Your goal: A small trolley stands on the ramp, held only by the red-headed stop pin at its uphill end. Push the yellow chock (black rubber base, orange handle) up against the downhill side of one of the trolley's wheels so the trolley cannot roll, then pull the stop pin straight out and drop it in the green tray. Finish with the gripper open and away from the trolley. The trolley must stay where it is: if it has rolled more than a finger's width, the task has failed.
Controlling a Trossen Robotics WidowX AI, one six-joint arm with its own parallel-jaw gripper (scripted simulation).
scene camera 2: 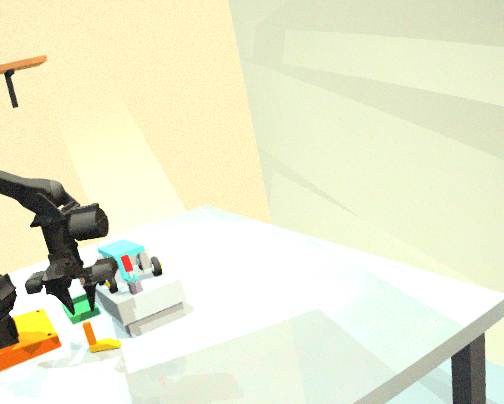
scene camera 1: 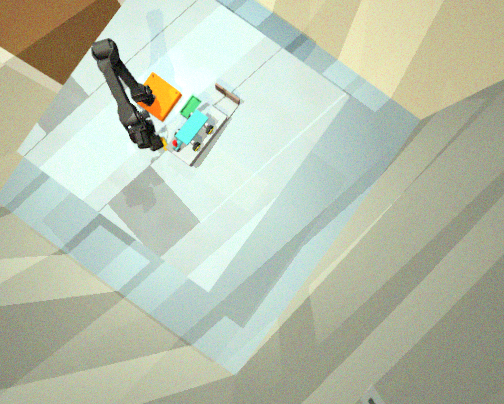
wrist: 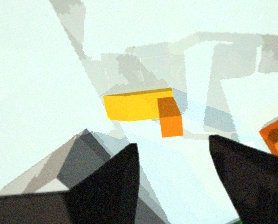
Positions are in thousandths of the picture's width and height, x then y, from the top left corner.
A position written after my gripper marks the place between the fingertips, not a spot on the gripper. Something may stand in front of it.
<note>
In view: my gripper (scene camera 2: 166, 774), a yellow chock (wrist: 549, 467), a cyan trolley (scene camera 1: 372, 328) and a grey ramp (scene camera 2: 318, 724).
My gripper shows as well in the wrist view (wrist: 621, 654). The grey ramp is seen too in scene camera 1 (scene camera 1: 432, 296). The wrist view misses the cyan trolley: it is out of frame.
</note>
